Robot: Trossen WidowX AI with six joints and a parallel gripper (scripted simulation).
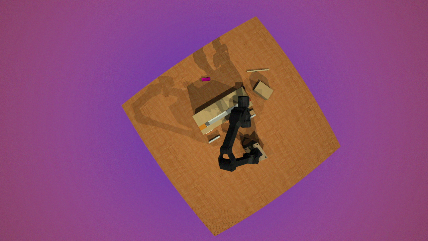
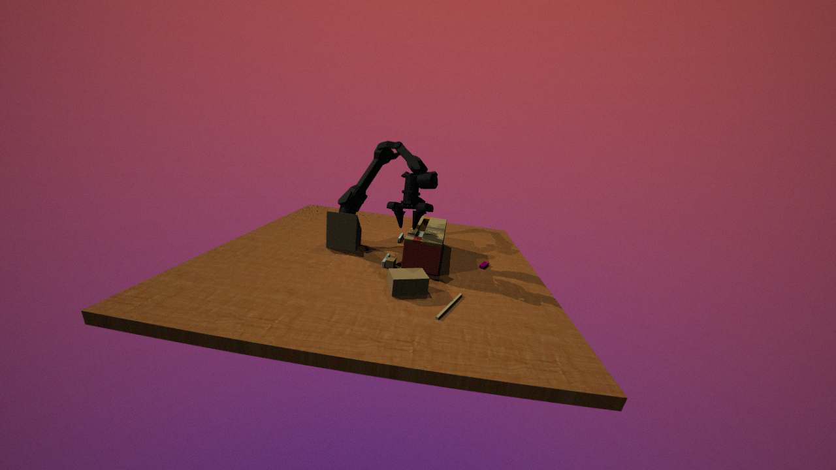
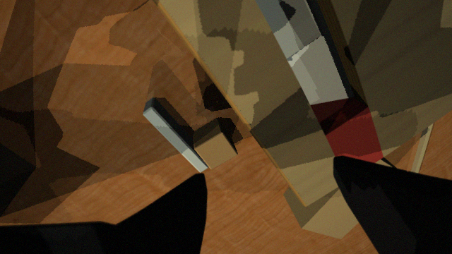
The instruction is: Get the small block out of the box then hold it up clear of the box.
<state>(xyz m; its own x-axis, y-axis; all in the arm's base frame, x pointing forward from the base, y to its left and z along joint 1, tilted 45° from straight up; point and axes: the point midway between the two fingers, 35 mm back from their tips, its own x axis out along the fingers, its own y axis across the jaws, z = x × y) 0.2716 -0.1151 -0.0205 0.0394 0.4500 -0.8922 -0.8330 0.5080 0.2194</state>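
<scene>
The brownish block is 50 mm behind my gripper tip, 50 mm to the right of it and 130 mm below it. The rest, counted from my gripper tip: box (50 mm ahead, 130 mm to the left, 90 mm below).
</scene>
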